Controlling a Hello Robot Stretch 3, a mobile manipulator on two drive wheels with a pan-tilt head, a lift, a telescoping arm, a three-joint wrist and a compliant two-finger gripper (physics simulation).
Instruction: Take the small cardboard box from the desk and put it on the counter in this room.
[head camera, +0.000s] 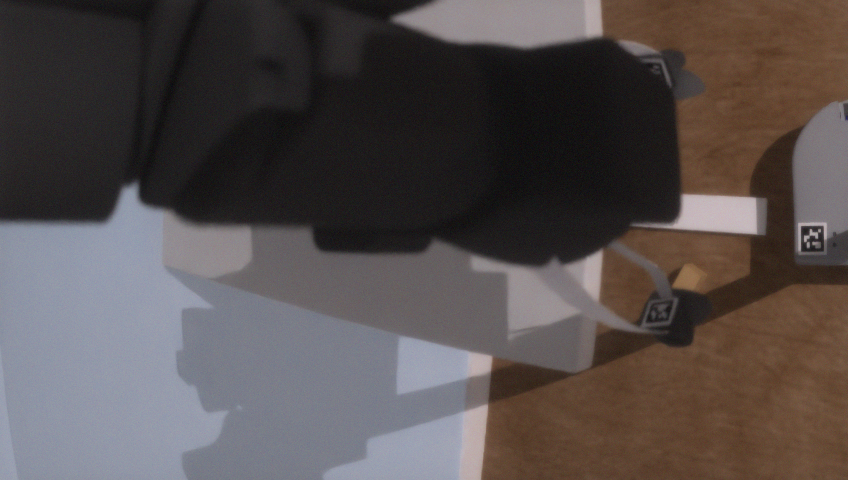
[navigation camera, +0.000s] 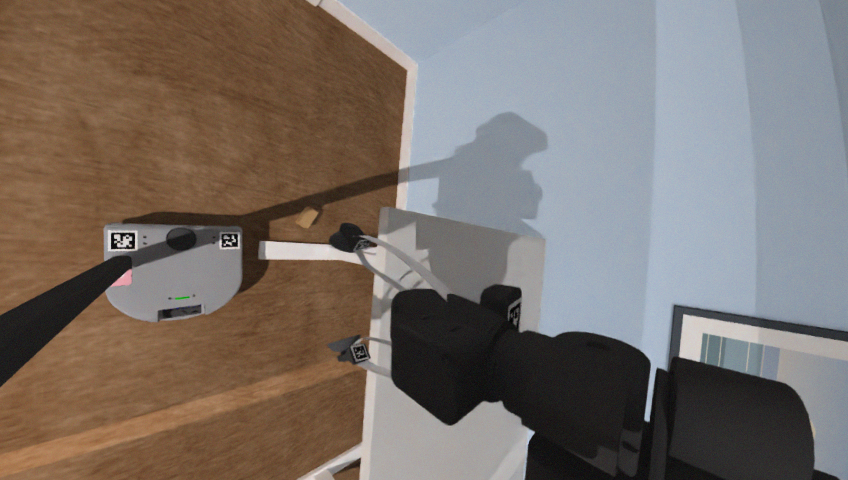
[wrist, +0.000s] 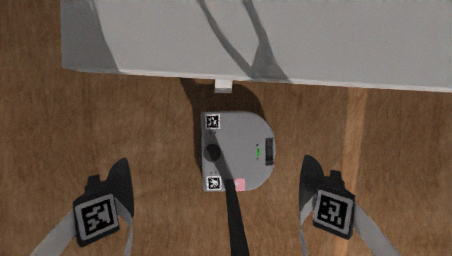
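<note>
A small tan cardboard box lies on the brown floor, near the white foot of a white-topped table. In the head view a fingertip partly covers it; it does not show in the wrist view. My gripper is open and empty, with its fingers wide apart and pointing down past the table's edge. In the head view the box shows beside one fingertip, but the height between them cannot be told. I cannot tell whether the white table is the desk or the counter.
My base stands beside the table's foot. A blue wall runs behind the table. A framed picture hangs at the right of the navigation view.
</note>
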